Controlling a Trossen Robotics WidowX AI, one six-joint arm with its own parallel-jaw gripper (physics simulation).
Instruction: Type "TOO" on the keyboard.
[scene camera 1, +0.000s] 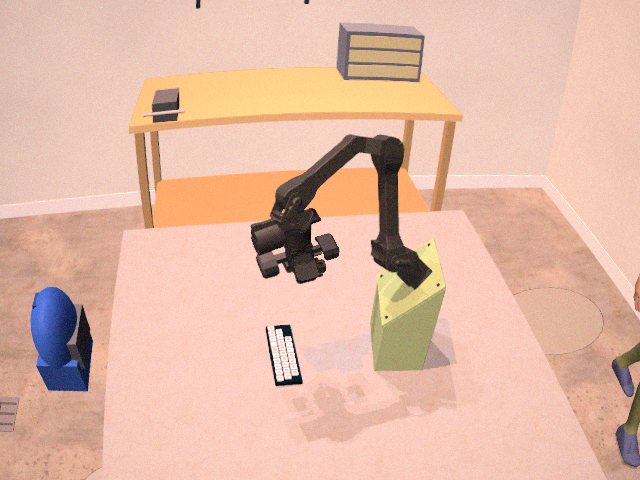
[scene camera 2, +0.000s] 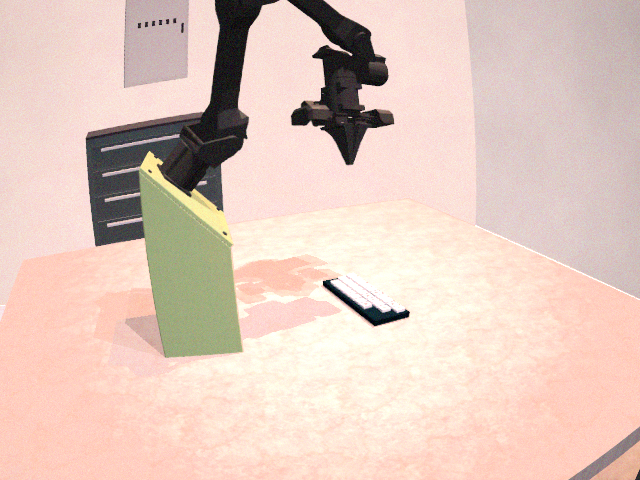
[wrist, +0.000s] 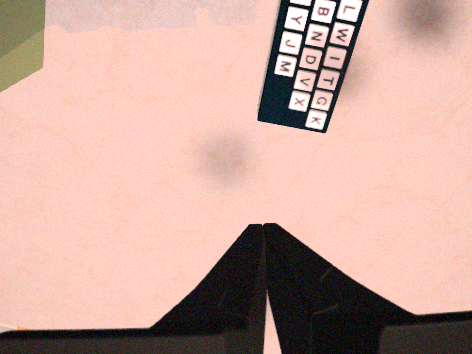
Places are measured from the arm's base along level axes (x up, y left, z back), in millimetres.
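Pixels of known places: gripper, fingertip midpoint: (scene camera 2: 349, 165) (wrist: 262, 236); arm's base at its link origin: (scene camera 1: 418, 275) (scene camera 2: 172, 180).
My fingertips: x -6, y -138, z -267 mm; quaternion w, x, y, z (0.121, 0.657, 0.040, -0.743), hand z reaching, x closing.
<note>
For each thing: its middle in the pictures, then the offset to it from my fingertips. Level surfaces: height alone.
- small dark keyboard at the middle of its body: (wrist: 320, 15) (scene camera 2: 364, 297) (scene camera 1: 283, 353) dx -256, dy +13, dz -44 mm
- table at its surface level: dx -264 mm
- T key at the middle of its body: (wrist: 327, 79) dx -249, dy -43, dz -46 mm
- I key at the middle of its body: (wrist: 334, 57) dx -249, dy -23, dz -53 mm
- G key at the middle of its body: (wrist: 321, 99) dx -249, dy -62, dz -40 mm
A small dark keyboard (scene camera 1: 283, 354) (scene camera 2: 366, 299) (wrist: 275, 102) with white keys lies flat on the table (scene camera 1: 196, 413) (scene camera 2: 361, 403) (wrist: 125, 175). In the wrist view part of it shows at the top, right of centre, with letters turned sideways. The T key (wrist: 327, 81) is in its right row, between the I key (wrist: 334, 58) and the G key (wrist: 320, 101). No O key shows in the wrist view. My gripper (scene camera 2: 349, 163) (wrist: 262, 236) is shut and empty, pointing down high above the table. In the wrist view its tips are below the keyboard's near end.
The arm stands on a green slanted pedestal (scene camera 1: 405, 330) (scene camera 2: 193, 289) (wrist: 20, 45) beside the keyboard. A wooden workbench (scene camera 1: 289, 95) with a drawer box (scene camera 1: 385, 56) is behind the table. A blue object (scene camera 1: 54, 325) stands left of the table. A person's legs (scene camera 1: 631, 408) show at the right edge.
</note>
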